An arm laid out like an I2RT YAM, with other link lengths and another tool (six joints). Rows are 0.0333 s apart.
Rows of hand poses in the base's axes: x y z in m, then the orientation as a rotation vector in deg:
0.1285 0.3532 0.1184 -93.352 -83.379 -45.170
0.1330 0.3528 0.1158 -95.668 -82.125 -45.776
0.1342 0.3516 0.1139 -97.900 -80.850 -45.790
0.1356 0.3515 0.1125 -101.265 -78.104 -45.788
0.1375 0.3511 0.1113 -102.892 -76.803 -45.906
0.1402 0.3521 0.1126 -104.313 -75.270 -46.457
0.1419 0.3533 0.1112 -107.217 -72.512 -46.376
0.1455 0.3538 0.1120 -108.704 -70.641 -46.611
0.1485 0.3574 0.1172 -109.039 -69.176 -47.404
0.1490 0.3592 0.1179 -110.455 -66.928 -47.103
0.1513 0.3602 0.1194 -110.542 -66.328 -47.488
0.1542 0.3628 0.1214 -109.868 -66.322 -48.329
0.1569 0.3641 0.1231 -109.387 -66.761 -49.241
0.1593 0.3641 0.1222 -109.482 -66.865 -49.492
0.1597 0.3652 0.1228 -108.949 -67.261 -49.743
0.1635 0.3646 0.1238 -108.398 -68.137 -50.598
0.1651 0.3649 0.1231 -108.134 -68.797 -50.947
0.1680 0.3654 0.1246 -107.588 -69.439 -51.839
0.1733 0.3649 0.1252 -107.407 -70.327 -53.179
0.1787 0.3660 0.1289 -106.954 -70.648 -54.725
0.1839 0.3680 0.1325 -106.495 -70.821 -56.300
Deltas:
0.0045 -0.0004 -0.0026 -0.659 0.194 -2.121
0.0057 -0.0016 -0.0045 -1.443 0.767 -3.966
0.0071 -0.0017 -0.0059 -2.241 2.064 -7.054
0.0090 -0.0021 -0.0071 -2.629 2.574 -8.587
0.0117 -0.0011 -0.0058 -2.650 2.935 -10.253
0.0134 0.0001 -0.0072 -3.273 4.208 -13.065
0.0170 0.0006 -0.0064 -3.310 4.908 -14.802
0.0200 0.0042 -0.0012 -2.604 5.145 -15.900
0.0205 0.0060 -0.0005 -2.593 6.383 -17.569
0.0228 0.0070 0.0010 -2.259 6.440 -18.018
0.0257 0.0096 0.0030 -1.547 5.972 -17.934
0.0284 0.0109 0.0047 -1.170 5.188 -17.804
0.0308 0.0109 0.0038 -1.219 4.952 -17.910
0.0312 0.0120 0.0044 -0.967 4.637 -17.522
0.0350 0.0114 0.0054 -0.778 3.659 -17.150
0.0366 0.0117 0.0047 -0.823 3.101 -16.850
0.0395 0.0122 0.0062 -0.523 2.219 -16.598
0.0448 0.0117 0.0068 -0.491 0.861 -16.632
0.0502 0.0128 0.0105 0.051 -0.304 -16.822
0.0554 0.0148 0.0141 0.667 -1.414 -17.083

